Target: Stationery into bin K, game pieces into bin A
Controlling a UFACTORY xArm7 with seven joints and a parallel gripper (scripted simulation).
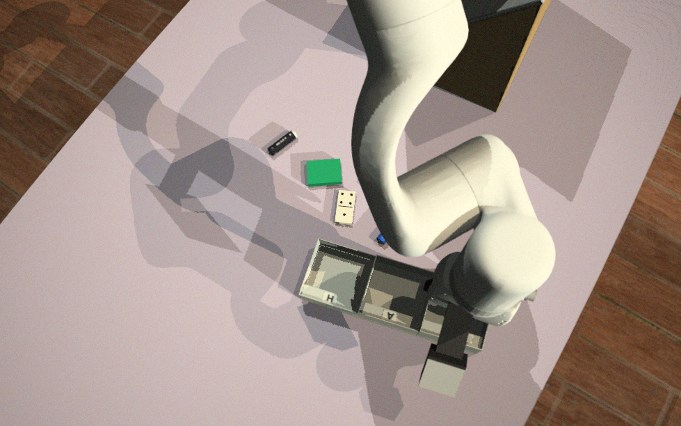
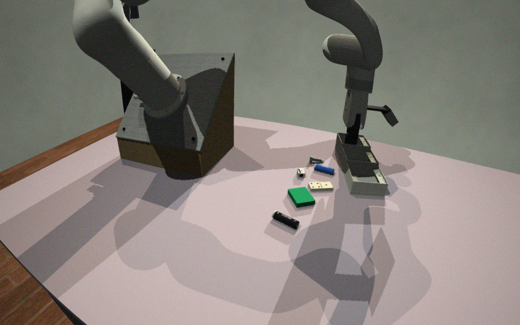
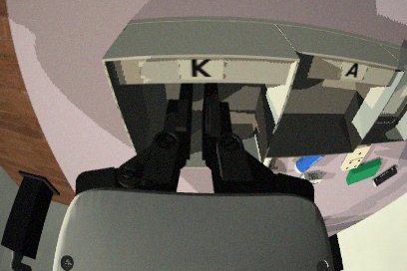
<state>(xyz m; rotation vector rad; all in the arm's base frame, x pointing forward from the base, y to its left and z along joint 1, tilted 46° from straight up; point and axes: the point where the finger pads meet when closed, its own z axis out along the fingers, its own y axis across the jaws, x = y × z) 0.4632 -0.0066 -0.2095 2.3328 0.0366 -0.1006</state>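
My hand is 8 cm past the domino, 21 cm to the left of it and 3 cm above it. Also, from my hand: three-part bin row 2 cm ahead, 8 cm to the right, 1 cm below; then blue battery 7 cm behind, 13 cm to the right, 3 cm below; then bolt 10 cm behind, 8 cm to the right, 3 cm below.
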